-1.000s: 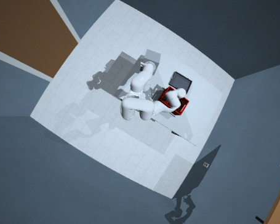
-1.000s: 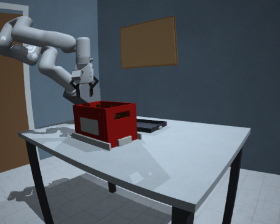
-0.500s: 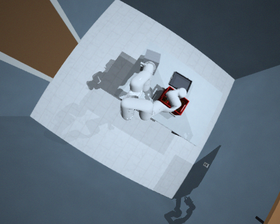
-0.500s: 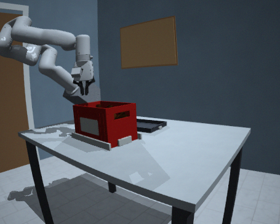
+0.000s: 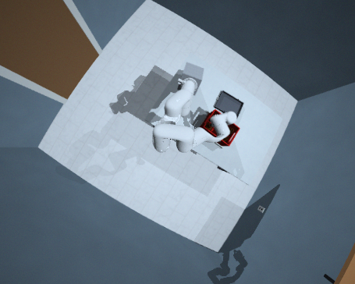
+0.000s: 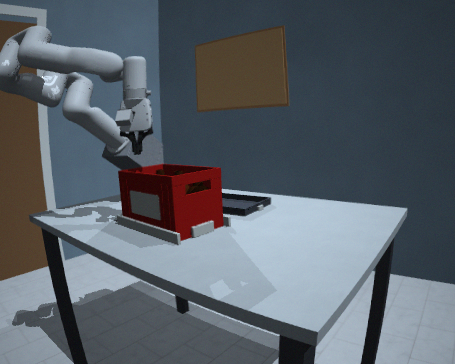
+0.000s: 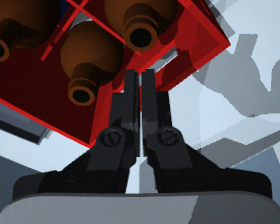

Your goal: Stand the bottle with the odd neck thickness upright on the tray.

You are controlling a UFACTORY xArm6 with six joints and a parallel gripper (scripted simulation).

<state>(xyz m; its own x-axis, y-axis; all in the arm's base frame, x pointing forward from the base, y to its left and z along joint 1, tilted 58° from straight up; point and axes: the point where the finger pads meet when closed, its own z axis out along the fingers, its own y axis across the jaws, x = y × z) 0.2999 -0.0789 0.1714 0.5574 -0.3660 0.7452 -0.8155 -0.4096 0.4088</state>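
Now: hand 160 mm above the glass bottle, 80 mm to the right of it and 20 mm short of it. Also, from my hand: red crate (160 mm below, 90 mm ahead, 30 mm to the left); dark tray (310 mm to the left, 230 mm below, 140 mm ahead).
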